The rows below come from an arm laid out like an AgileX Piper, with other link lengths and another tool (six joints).
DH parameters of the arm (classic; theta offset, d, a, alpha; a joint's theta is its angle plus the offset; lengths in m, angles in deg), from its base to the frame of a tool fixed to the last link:
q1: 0 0.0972 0 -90
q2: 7.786 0 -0.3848 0
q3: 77.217 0 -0.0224 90
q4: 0 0.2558 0 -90
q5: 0 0 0 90
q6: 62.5 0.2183 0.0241 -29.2
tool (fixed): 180 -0.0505 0 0
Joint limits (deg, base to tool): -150..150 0..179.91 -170..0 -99.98..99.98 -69.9..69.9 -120..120
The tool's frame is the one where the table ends.
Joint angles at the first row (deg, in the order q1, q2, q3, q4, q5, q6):
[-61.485 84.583 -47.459 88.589 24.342 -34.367]
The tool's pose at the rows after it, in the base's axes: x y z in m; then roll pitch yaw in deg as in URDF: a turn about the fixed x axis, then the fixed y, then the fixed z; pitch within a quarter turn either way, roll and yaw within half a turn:
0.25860 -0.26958 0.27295 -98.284 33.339 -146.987
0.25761 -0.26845 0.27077 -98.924 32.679 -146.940
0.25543 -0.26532 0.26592 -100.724 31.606 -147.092
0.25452 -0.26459 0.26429 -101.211 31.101 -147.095
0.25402 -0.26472 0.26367 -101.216 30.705 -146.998
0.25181 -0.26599 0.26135 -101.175 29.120 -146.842
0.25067 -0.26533 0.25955 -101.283 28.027 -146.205
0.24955 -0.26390 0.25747 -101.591 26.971 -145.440
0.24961 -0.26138 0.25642 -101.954 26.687 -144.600
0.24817 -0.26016 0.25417 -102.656 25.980 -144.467
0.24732 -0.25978 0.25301 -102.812 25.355 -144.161
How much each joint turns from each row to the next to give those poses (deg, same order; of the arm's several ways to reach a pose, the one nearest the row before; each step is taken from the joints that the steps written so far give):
[0.000 0.000 0.000 -2.032 -0.991 0.542]
[0.002 0.000 0.002 -1.921 -0.001 1.218]
[-0.002 0.000 -0.001 -4.699 0.244 3.557]
[-0.001 0.000 -0.001 -1.466 -0.001 0.959]
[0.001 0.000 0.000 -0.386 -0.129 -0.001]
[0.001 -0.001 0.000 -1.410 -0.742 0.003]
[-0.001 0.001 0.000 -1.295 0.000 -0.001]
[-0.001 0.000 0.001 -1.651 0.234 0.277]
[0.001 0.001 -0.002 -0.996 0.734 0.210]
[0.000 -0.001 0.000 -2.086 0.135 1.301]
[0.001 0.000 0.003 -0.882 -0.002 0.157]

